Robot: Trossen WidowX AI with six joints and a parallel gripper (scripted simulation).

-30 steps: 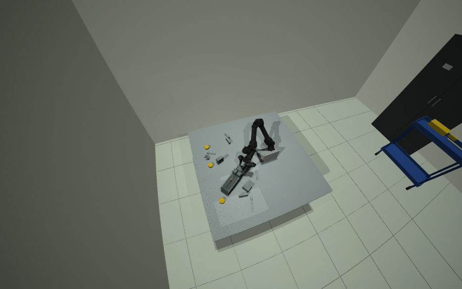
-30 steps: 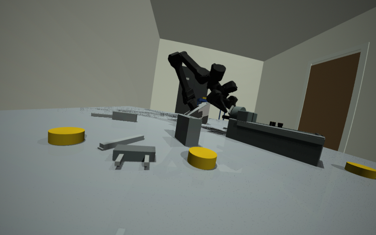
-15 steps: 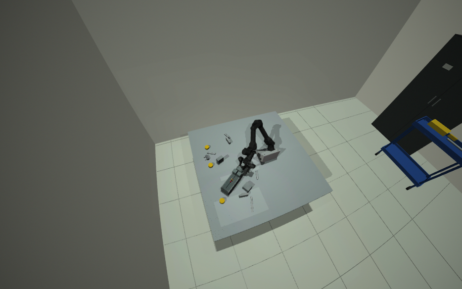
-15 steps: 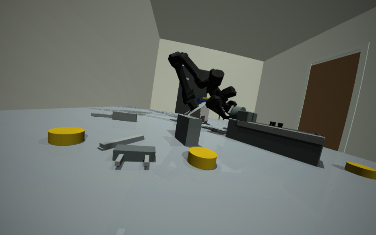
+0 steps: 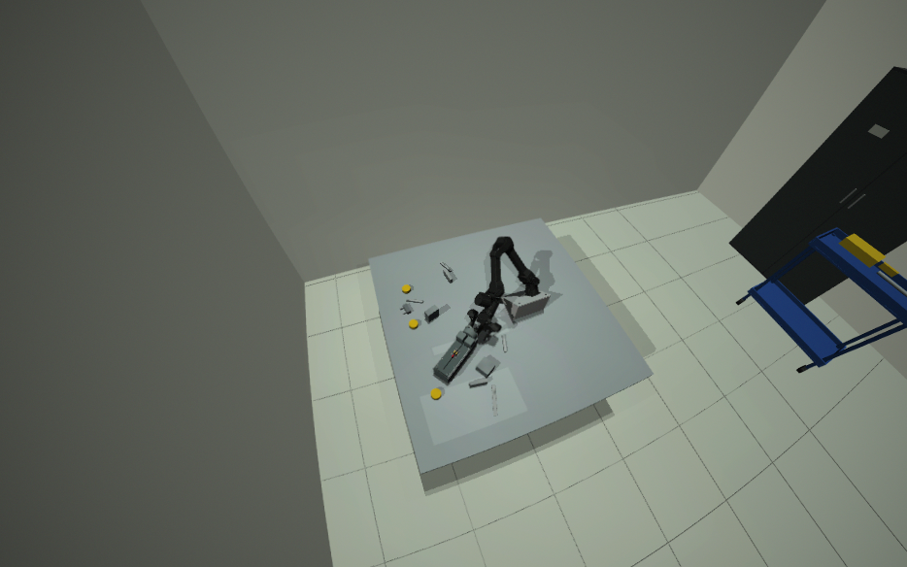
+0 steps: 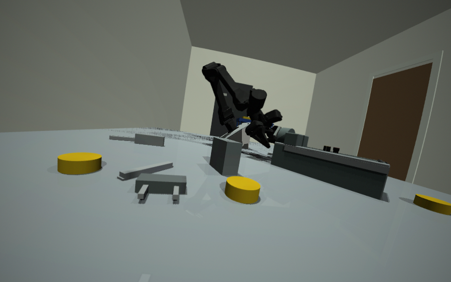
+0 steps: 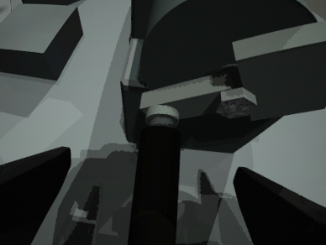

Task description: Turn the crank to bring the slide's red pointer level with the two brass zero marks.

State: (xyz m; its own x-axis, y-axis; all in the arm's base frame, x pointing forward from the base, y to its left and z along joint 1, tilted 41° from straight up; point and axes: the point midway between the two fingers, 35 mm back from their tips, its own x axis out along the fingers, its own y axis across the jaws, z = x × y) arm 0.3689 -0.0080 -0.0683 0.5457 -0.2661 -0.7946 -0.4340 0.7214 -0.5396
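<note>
Now: gripper tip 20 mm past the dark crank handle, 10 mm to the left of it and 20 mm below it. Round my gripper tip: bracket (270 mm ahead, 340 mm to the right, 40 mm below); red pointer (180 mm ahead, 60 mm to the left, 30 mm above).
</note>
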